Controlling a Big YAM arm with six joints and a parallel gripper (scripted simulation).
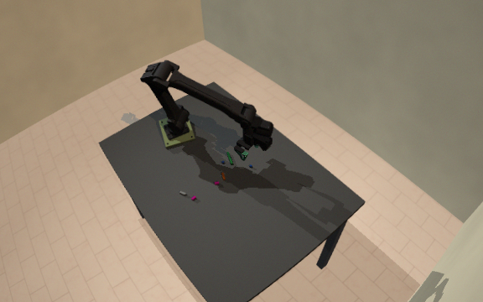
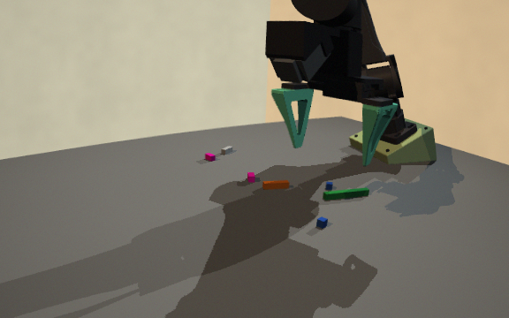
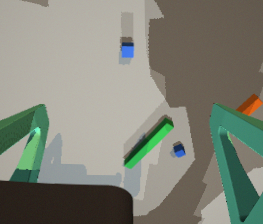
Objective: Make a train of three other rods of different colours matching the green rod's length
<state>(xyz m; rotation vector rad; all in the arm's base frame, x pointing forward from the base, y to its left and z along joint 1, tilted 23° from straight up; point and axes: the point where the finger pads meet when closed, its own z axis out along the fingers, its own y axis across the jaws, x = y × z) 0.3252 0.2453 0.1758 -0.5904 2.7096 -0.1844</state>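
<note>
Now: hand 35 cm to the left of the grey rod and 10 cm above it. Round my hand: magenta rod 18 cm to the right, 10 cm below, 2 cm ahead; then orange rod 14 cm to the right, 10 cm below, 1 cm behind; then green rod 10 cm below, 9 cm behind, 6 cm to the right.
</note>
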